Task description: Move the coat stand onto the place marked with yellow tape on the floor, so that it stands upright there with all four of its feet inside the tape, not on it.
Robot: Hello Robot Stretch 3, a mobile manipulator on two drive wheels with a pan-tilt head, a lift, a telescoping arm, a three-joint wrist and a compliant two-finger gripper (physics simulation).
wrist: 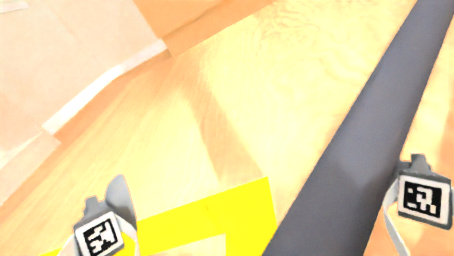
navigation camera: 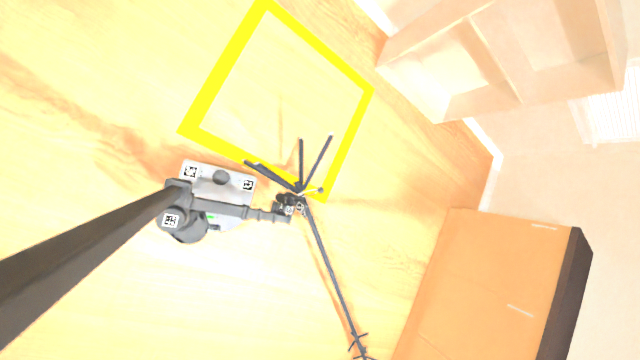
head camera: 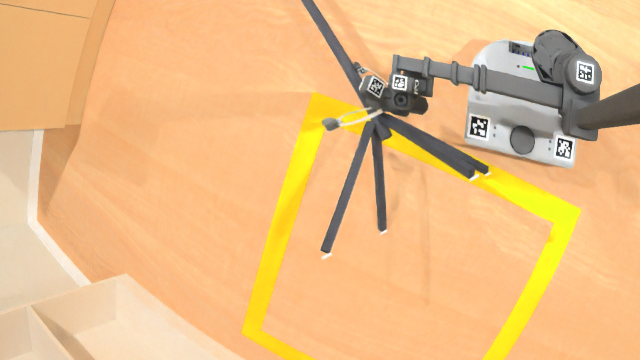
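Seen in the pictures: gripper, fingertip midpoint: (wrist: 249, 178) (navigation camera: 315, 203) (head camera: 337, 93); robot's base, link origin: (navigation camera: 220, 176) (head camera: 521, 138).
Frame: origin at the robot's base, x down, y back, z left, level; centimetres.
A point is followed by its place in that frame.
The dark coat stand (head camera: 332, 42) {z -55.2, x -18.2, y 16.2 cm} (navigation camera: 327, 265) {z -71.3, x -16.2, y 37.8 cm} (wrist: 350, 175) {z -47.0, x -18.9, y 6.5 cm} is tipped over, its long pole stretching away from the yellow tape (head camera: 288, 200) {z -71.0, x -0.1, y -32.9 cm} (navigation camera: 226, 67) {z 12.3, x -0.1, y -58.1 cm} (wrist: 245, 200) {z -65.4, x -0.1, y -2.8 cm}. Its hooks show low in the navigation view. Its leg hub appears over the tape near one corner. In the head view two legs point inside the outline, and the other two feet appear over the tape side nearest the base. My gripper (head camera: 344, 95) {z -52.8, x -15.9, y 1.8 cm} (navigation camera: 311, 201) {z -52.8, x -15.9, y 1.8 cm} (wrist: 249, 178) {z -52.8, x -15.9, y 1.8 cm} is open, with the pole between its spread fingers, close to the right finger in the wrist view. Contact there is unclear.
My base (head camera: 500, 105) {z -7.5, x -16.0, y 7.0 cm} (navigation camera: 225, 192) {z -3.7, x -16.0, y 6.2 cm} stands just outside the tape side by the two overlapping feet. An orange-brown cabinet (head camera: 45, 65) {z -199.4, x -37.1, y 9.0 cm} (navigation camera: 490, 280) {z -195.1, x -52.7, y 28.3 cm} stands beyond the pole. A pale open shelf unit (head camera: 95, 300) {z -159.7, x -24.8, y -101.6 cm} (navigation camera: 435, 30) {z -81.5, x -49.3, y -107.6 cm} stands along the wall past the tape.
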